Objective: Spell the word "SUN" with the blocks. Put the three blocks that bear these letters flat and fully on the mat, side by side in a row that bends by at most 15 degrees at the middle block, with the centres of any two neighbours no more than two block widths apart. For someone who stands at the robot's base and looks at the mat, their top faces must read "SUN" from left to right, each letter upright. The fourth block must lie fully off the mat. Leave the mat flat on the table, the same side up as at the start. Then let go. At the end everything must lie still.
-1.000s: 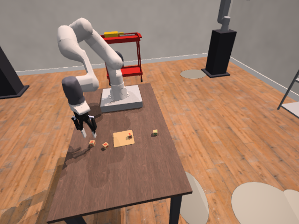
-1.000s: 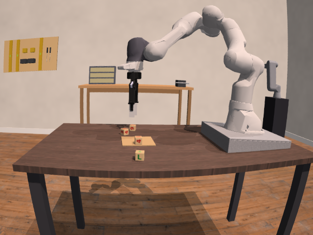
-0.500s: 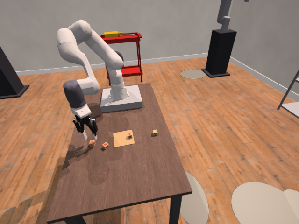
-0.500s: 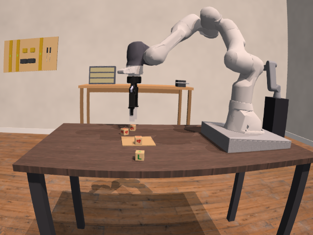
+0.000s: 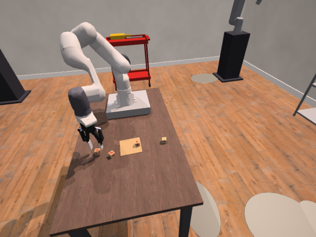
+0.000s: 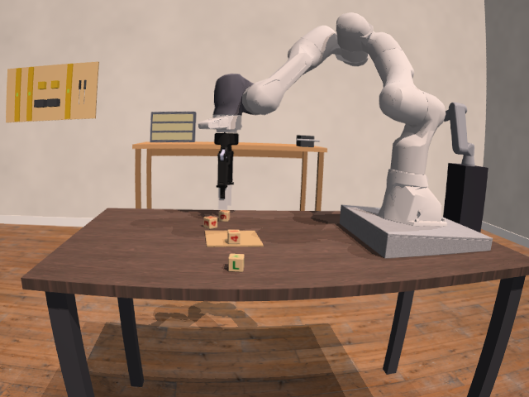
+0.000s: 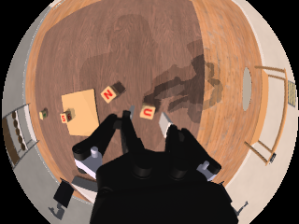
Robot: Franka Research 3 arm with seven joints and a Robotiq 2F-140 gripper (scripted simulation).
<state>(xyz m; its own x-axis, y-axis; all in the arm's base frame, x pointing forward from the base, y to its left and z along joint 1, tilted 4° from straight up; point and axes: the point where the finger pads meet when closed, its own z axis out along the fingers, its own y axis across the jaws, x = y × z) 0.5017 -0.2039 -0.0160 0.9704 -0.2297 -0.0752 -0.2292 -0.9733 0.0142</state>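
My gripper is now 6 cm above the U block. Also, from my hand: mat: 1 cm behind, 21 cm to the left, 7 cm below; S block: 1 cm behind, 26 cm to the left, 5 cm below; N block: 5 cm ahead, 9 cm to the left, 6 cm below.
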